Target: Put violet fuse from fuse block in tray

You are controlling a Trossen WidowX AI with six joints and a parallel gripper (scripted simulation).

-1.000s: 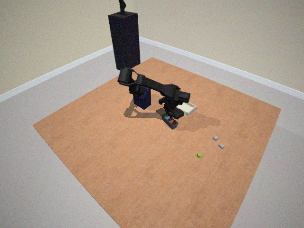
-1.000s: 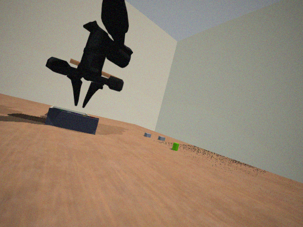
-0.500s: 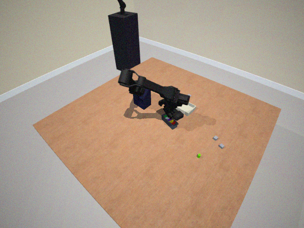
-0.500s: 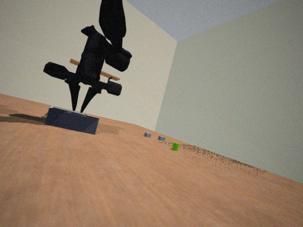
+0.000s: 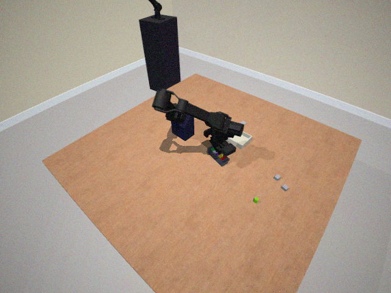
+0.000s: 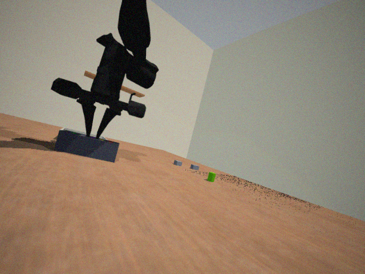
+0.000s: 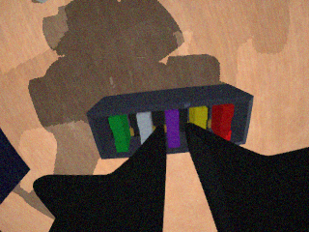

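My gripper tip is now 1 cm above the violet fuse. Round my gripper tip: white tray: 19 cm to the left, 4 cm below, 2 cm ahead.
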